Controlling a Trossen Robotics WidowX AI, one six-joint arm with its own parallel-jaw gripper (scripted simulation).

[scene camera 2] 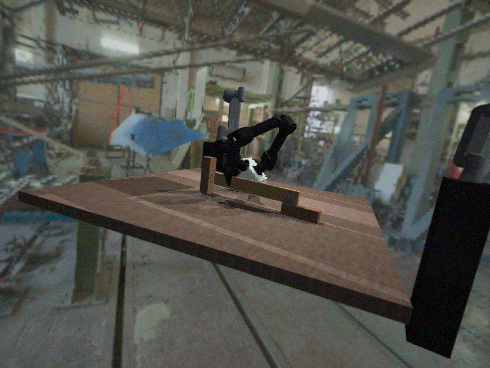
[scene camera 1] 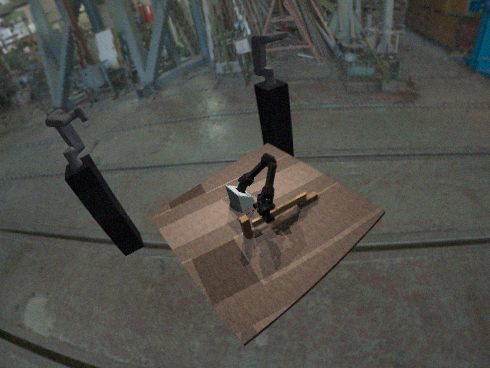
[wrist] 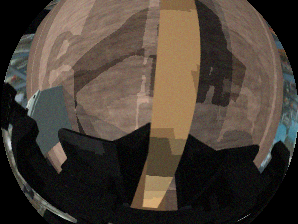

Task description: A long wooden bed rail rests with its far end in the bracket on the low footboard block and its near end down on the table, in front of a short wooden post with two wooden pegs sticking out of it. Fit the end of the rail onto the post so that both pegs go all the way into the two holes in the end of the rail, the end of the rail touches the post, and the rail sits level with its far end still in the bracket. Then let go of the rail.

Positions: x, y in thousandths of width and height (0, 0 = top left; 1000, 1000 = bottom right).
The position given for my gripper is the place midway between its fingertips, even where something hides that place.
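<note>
There is my gripper (wrist: 545, 574), seen from the wrist. And there is a wooden bed rail (scene camera 2: 566, 526), which I find in the view of scene camera 2.
</note>
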